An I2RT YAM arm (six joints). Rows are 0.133 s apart.
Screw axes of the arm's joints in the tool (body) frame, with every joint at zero. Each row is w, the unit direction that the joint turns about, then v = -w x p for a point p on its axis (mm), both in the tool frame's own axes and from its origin. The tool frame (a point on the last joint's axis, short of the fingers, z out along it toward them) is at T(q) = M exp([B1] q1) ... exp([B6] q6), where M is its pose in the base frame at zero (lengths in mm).
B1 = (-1, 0, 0, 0.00, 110.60, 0.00)
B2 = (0, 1, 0, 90.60, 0.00, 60.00)
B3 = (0, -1, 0, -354.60, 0.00, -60.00)
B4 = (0, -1, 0, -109.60, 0.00, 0.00)
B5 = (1, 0, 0, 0.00, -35.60, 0.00)
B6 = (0, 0, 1, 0.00, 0.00, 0.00)
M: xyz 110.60 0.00 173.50 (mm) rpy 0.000 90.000 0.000 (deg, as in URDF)
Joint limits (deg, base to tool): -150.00..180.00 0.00..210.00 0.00..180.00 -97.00..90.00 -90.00..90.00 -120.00..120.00
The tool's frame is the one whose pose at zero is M.
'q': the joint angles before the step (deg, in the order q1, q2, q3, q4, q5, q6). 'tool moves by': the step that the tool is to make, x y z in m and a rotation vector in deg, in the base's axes. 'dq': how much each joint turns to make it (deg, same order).
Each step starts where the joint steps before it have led.
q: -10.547, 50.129, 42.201, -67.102, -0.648, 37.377
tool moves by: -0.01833, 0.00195, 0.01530, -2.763, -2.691, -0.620
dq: -0.002, -5.610, 1.552, -4.010, 2.307, -0.041
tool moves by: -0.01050, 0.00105, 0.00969, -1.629, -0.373, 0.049
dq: 0.002, -2.285, 1.688, -3.285, 1.439, -0.531
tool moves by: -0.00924, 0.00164, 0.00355, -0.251, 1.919, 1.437
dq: 0.000, -1.125, 0.893, -3.774, 0.126, -1.554
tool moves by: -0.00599, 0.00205, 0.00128, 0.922, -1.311, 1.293
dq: -0.002, -1.921, -0.131, -0.632, -1.485, -0.888
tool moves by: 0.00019, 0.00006, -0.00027, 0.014, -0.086, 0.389
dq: 0.001, -0.027, -0.082, 0.147, -0.150, -0.360
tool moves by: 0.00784, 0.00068, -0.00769, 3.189, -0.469, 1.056
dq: -0.001, 1.228, -1.653, 2.758, -3.390, 0.004
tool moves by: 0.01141, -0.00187, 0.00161, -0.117, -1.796, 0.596
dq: 0.003, 2.073, 0.489, 3.354, -0.396, -0.491
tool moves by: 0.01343, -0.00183, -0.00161, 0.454, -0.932, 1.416
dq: -0.003, 2.840, 0.116, 3.504, -1.072, -1.117
